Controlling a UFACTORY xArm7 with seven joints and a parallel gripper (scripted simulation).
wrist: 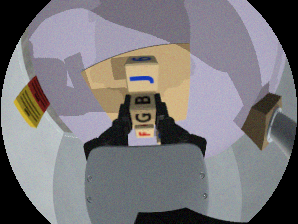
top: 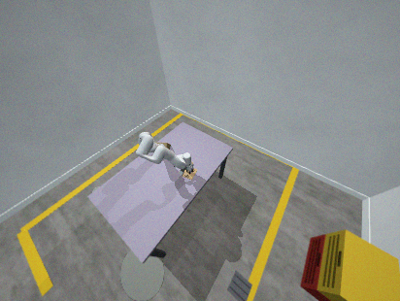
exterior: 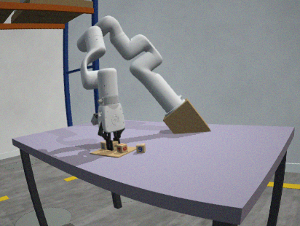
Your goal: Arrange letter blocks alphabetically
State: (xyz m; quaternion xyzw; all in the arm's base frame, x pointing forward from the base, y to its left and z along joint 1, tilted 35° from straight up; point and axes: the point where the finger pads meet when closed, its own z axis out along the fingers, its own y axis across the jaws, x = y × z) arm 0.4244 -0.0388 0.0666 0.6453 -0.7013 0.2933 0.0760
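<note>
My hand is 3 cm above the tan mat.
</note>
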